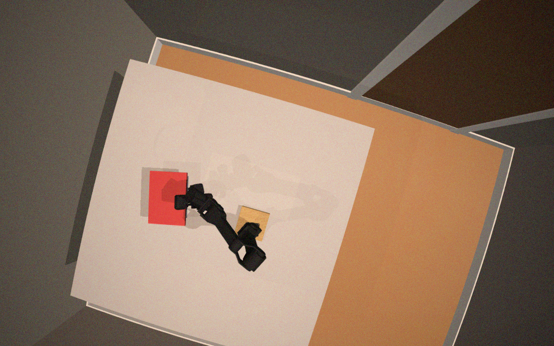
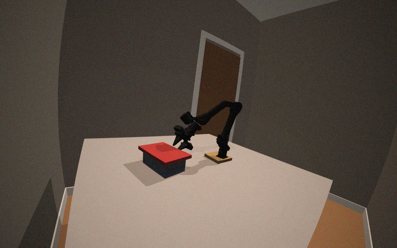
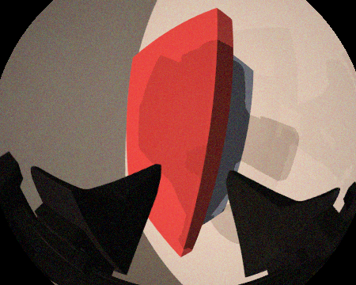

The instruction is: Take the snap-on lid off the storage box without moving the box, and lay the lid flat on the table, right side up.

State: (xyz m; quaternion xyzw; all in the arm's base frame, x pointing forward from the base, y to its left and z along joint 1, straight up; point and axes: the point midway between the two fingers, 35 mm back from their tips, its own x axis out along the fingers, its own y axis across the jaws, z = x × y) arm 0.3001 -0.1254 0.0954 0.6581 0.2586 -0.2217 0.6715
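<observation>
Right now my gripper tip is 80 mm short of the red lid and 10 mm to the right of it. Also, from my gripper tip: dark blue storage box (80 mm ahead, 50 mm below, 10 mm to the left).
</observation>
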